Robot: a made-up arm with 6 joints. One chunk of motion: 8 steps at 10 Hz.
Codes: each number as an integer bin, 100 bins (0 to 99) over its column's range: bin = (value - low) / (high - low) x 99, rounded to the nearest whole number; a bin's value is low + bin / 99 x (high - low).
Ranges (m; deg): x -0.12..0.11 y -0.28..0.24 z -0.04..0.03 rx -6..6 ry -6..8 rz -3..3
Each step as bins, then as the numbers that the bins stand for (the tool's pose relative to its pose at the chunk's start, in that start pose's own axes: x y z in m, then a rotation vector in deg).
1 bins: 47 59 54 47 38 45
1 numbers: -0.0108 0.0299 -0.0018 -0.30 -0.63 -0.27
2 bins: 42 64 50 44 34 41
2 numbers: -0.0224 0.0562 -0.0046 -0.67 -1.19 -0.52
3 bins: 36 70 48 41 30 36
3 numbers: -0.0364 0.0877 -0.0061 -1.03 -1.76 -0.82
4 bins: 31 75 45 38 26 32
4 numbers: -0.0480 0.1139 -0.0082 -1.39 -2.32 -1.06
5 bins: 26 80 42 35 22 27
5 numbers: -0.0596 0.1402 -0.0103 -1.76 -2.89 -1.36
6 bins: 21 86 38 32 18 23
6 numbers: -0.0712 0.1717 -0.0131 -2.12 -3.45 -1.61
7 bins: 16 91 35 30 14 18
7 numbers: -0.0828 0.1980 -0.0153 -2.36 -4.02 -1.91
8 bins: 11 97 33 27 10 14
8 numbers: -0.0944 0.2295 -0.0167 -2.73 -4.59 -2.15
